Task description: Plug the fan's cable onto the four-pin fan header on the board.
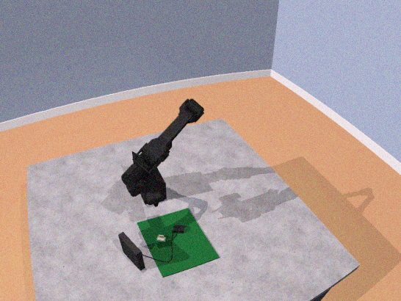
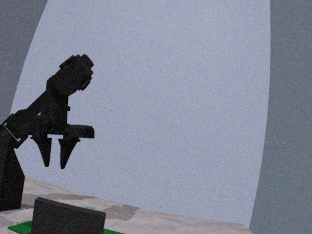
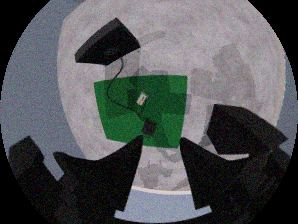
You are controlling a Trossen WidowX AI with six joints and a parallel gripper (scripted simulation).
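Right now my gripper tip is 5 cm short of the black plug, 8 cm to the right of it and 15 cm above it. The rest, counted from my gripper tip: green board: 9 cm ahead, 4 cm to the left, 17 cm below; white four-pin header: 6 cm ahead, 1 cm to the right, 16 cm below; black fan: 12 cm ahead, 14 cm to the right, 10 cm below.
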